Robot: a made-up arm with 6 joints. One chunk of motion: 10 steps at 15 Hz.
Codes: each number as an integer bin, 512 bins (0 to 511) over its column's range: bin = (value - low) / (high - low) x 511, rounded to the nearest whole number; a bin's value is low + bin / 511 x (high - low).
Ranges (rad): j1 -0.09..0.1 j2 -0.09..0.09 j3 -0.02..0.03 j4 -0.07..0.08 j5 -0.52..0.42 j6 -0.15..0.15
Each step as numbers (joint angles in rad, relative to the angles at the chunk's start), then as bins.
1 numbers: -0.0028 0.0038 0.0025 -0.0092 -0.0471 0.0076
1 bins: 235 266 230 207 257 268
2 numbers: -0.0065 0.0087 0.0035 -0.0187 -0.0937 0.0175
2 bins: 225 280 240 175 232 285
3 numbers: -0.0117 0.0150 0.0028 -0.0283 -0.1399 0.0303
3 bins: 211 298 233 142 207 307
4 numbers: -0.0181 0.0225 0.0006 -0.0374 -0.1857 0.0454
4 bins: 193 319 211 111 182 333
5 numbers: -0.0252 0.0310 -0.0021 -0.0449 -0.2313 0.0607
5 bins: 174 344 183 86 157 359
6 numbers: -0.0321 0.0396 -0.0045 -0.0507 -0.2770 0.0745
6 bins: 156 368 158 66 132 382
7 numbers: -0.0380 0.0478 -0.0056 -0.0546 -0.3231 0.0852
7 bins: 140 391 147 52 107 401
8 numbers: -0.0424 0.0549 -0.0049 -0.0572 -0.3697 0.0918
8 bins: 128 411 154 44 82 412
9 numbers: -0.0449 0.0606 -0.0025 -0.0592 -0.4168 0.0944
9 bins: 121 428 179 37 56 416
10 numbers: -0.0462 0.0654 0.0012 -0.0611 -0.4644 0.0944
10 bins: 118 441 217 30 30 416
